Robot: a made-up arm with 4 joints. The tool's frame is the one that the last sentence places.
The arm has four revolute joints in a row. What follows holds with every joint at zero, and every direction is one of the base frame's.
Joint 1 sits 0.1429 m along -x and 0.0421 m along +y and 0.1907 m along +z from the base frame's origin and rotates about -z.
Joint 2 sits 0.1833 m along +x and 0.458 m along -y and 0.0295 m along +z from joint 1 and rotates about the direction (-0.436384, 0.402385, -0.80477).
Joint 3 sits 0.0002 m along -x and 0.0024 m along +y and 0.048 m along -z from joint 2 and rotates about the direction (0.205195, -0.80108, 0.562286).
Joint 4 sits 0.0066 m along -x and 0.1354 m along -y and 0.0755 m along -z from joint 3 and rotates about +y.
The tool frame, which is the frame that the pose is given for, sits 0.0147 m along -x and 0.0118 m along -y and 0.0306 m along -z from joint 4; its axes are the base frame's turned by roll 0.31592, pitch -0.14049 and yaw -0.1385 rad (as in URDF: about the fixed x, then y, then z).
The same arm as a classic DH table. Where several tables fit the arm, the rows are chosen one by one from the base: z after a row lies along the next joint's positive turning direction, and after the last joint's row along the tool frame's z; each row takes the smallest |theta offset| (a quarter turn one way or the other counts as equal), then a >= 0, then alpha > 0; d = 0 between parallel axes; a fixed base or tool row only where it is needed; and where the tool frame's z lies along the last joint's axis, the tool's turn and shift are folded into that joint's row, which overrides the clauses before.
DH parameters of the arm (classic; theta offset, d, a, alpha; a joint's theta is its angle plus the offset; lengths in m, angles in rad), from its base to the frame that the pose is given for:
base (fixed): -0.2865 0 -0.149 3.1416
joint 1: -1.1124 0.3834 -0.2124 0.6355
joint 2: 1.1076 -0.6921 0.0249 -2.6147
joint 3: 0.2699 -0.1011 0.0197 -2.4999
joint 4: -0.5335 -0.2534 -0.02 1.8643
tool (fixed): -0.1433 -0.0286 0 0

